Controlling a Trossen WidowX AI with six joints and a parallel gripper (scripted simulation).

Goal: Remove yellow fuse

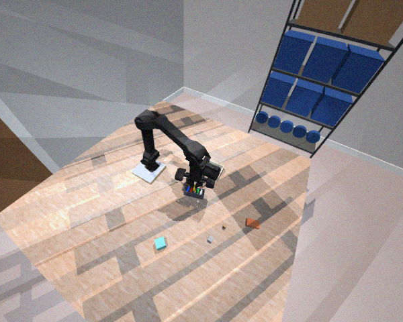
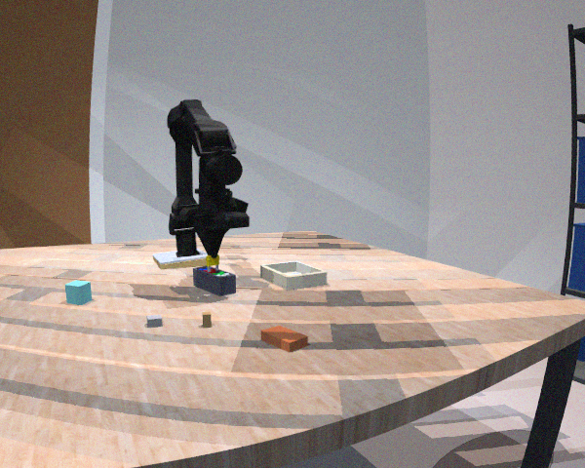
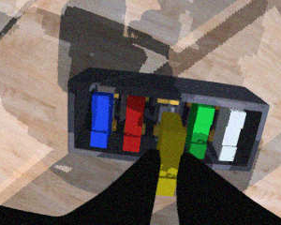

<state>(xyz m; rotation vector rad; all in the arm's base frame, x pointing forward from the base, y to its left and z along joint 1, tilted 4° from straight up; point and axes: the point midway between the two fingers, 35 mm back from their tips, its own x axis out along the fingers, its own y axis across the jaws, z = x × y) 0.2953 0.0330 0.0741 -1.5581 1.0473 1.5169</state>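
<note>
Now: the tray 19 cm to the left of my gripper tip, 7 cm below it and 2 cm behind it. The rest, counted from my gripper tip: yellow fuse (1 cm below); then grey block (21 cm ahead, 14 cm to the right, 6 cm below); then tan block (23 cm ahead, 6 cm below, 5 cm to the right).
</note>
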